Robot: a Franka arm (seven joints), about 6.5 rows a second.
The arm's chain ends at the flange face. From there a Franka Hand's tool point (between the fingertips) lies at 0.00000 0.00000 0.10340 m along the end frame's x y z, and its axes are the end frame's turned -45 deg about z.
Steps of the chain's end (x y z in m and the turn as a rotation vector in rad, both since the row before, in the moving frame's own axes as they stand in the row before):
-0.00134, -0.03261, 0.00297, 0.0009, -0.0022, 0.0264
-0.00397, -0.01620, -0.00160, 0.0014, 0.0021, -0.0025
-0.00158, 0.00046, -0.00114, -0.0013, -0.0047, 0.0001
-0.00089, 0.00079, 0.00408, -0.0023, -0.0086, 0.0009
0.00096, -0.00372, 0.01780, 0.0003, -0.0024, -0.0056
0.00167, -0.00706, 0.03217, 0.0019, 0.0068, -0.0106
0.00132, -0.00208, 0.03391, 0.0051, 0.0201, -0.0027
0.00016, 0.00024, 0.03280, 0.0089, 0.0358, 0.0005
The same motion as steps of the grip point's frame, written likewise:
0.02202, -0.02423, 0.00297, 0.0022, -0.0009, 0.0264
0.00890, -0.01421, -0.00160, -0.0005, 0.0025, -0.0025
-0.00188, -0.00104, -0.00114, 0.0024, -0.0042, 0.0001
-0.00198, -0.00053, 0.00408, 0.0045, -0.0077, 0.0009
0.00316, -0.00215, 0.01780, 0.0019, -0.0015, -0.0056
0.00681, -0.00346, 0.03217, -0.0035, 0.0062, -0.0106
0.00425, 0.00056, 0.03389, -0.0106, 0.0178, -0.0027
0.00321, 0.00225, 0.03273, -0.0190, 0.0316, 0.0005

